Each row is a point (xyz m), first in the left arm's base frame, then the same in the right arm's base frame.
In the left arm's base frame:
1: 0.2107 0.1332 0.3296
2: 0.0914 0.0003 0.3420
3: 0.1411 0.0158 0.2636
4: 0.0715 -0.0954 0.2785
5: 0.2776 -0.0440 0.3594
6: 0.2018 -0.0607 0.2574
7: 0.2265 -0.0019 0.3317
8: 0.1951 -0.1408 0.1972
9: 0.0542 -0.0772 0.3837
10: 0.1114 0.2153 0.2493
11: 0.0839 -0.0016 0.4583
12: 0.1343 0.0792 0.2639
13: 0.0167 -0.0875 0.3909
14: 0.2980 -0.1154 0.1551
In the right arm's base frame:
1: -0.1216 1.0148 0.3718
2: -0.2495 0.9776 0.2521
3: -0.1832 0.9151 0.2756
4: -0.2889 0.8783 0.2055
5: -0.2698 0.9079 0.4300
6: -0.2314 0.8456 0.3248
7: -0.2269 0.9287 0.3764
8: -0.2588 0.7543 0.2930
9: -0.3405 0.9716 0.2238
10: -0.0220 1.0359 0.2592
11: -0.3223 1.0638 0.2815
12: -0.1346 0.9562 0.2744
13: -0.3580 0.9817 0.1897
14: -0.1996 0.7086 0.3791

